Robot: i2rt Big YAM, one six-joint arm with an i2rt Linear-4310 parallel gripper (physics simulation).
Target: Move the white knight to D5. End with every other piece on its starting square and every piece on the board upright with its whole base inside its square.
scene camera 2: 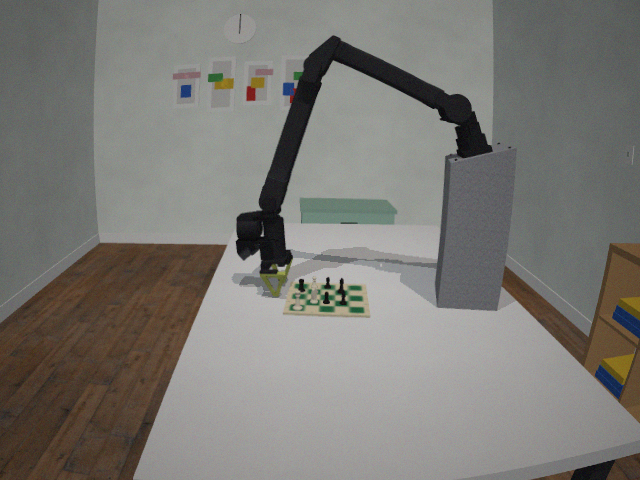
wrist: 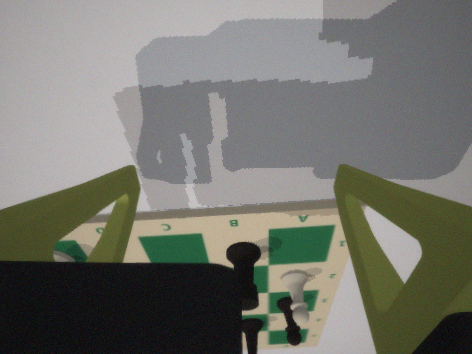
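Seen in the pictures: gripper, fingertip midpoint: (scene camera 2: 279, 289) (wrist: 236, 176); arm's base at its link origin: (scene camera 2: 474, 153).
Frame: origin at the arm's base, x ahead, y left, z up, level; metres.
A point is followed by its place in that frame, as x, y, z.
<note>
The chessboard (scene camera 2: 336, 314) @(0.345, 0.168, -0.412) (wrist: 200, 223) @(0.485, 0.054, -0.412) lies on the table. A broad-headed white piece (scene camera 2: 314, 298) @(0.410, 0.106, -0.399), seemingly the knight, stands upright on D2; it is hidden in the wrist view. Another white piece (scene camera 2: 297, 302) @(0.446, 0.155, -0.393) (wrist: 65, 256) @(0.454, 0.140, -0.410) stands on E1, partly hidden behind a finger in the wrist view. A white piece with a round head (scene camera 2: 314, 282) @(0.426, -0.004, -0.397) (wrist: 297, 290) @(0.432, -0.007, -0.400) stands on A2. My gripper (scene camera 2: 279, 288) @(0.520, 0.034, -0.412) (wrist: 236, 176) @(0.520, 0.034, -0.412) is open and empty, above the table just off the board's row 1 edge, with its fingers spread wide.
A black piece (scene camera 2: 301, 284) @(0.457, 0.033, -0.391) (wrist: 245, 275) @(0.463, 0.029, -0.393) on B1 stands nearest the fingers. More black pieces stand on A3 (scene camera 2: 327, 282) @(0.390, -0.007, -0.395) (wrist: 290, 322) @(0.392, -0.008, -0.395), B4 (scene camera 2: 341, 285) @(0.348, 0.021, -0.390) (wrist: 252, 332) @(0.353, 0.017, -0.402), D3 (scene camera 2: 326, 298) @(0.379, 0.102, -0.398) and D4 (scene camera 2: 342, 298) @(0.337, 0.100, -0.396). The grey pedestal (scene camera 2: 473, 232) @(0.003, 0.081, -0.201) carries the arm at the right.
</note>
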